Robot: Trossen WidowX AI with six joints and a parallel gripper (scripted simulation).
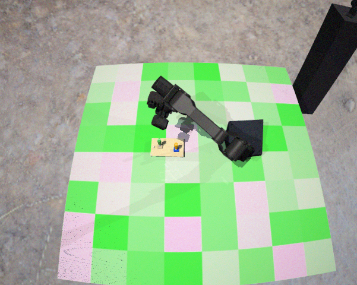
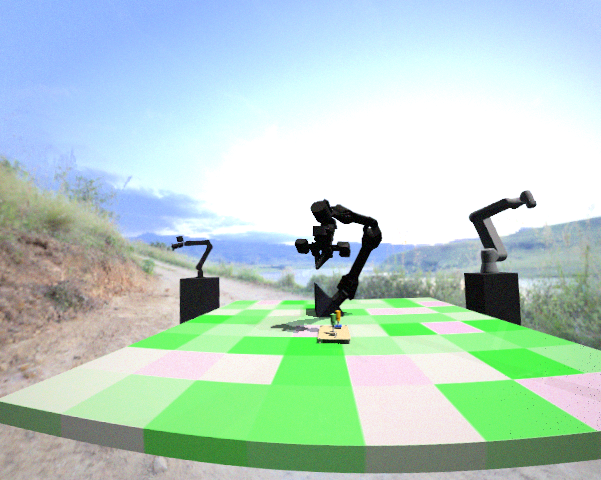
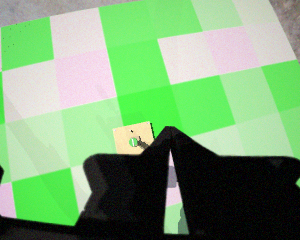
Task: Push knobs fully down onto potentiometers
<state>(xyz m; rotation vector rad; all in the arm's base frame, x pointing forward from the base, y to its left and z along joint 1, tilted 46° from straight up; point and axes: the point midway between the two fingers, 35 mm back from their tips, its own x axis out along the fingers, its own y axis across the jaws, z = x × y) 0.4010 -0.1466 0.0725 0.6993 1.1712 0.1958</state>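
Now: gripper tip 90 mm past the orange knob, 70 mm to the right of it and 170 mm above it. From my gripper tip the other things lie so: green knob 10 mm behind, 50 mm to the left, 160 mm below.
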